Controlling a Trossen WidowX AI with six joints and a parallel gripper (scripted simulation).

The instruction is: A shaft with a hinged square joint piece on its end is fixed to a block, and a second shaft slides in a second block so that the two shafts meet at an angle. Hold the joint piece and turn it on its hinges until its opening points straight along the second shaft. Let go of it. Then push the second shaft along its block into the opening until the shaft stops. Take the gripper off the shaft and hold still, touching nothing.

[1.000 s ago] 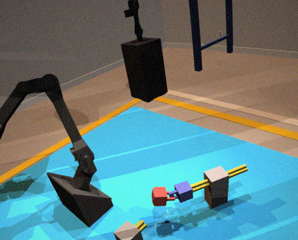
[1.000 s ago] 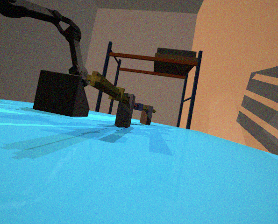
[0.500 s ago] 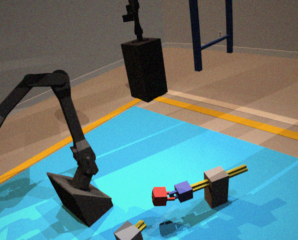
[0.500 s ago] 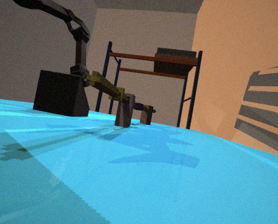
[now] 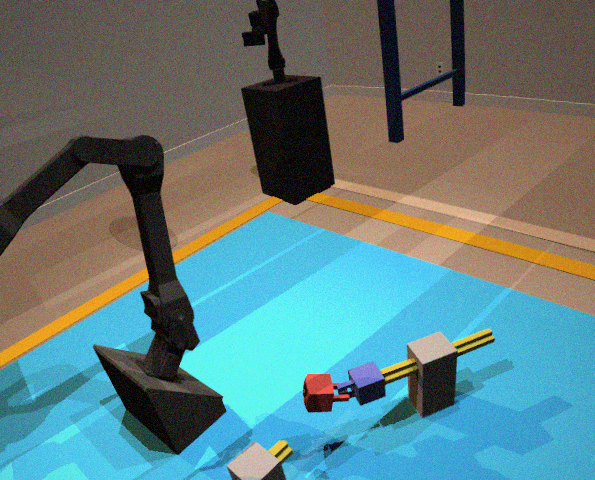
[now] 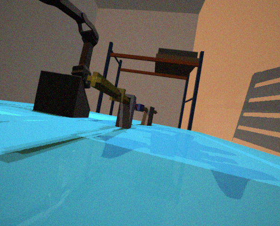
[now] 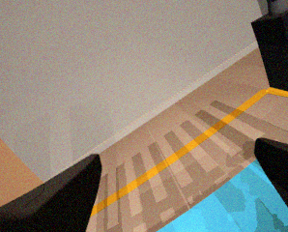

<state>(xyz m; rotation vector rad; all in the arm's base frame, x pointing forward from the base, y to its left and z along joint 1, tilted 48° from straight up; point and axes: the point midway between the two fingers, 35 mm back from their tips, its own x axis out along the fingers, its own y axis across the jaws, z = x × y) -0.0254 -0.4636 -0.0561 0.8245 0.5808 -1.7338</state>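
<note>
Now: the red square joint piece 32 cm ahead of my gripper tip, 55 cm to the left of it and 29 cm below it.
</note>
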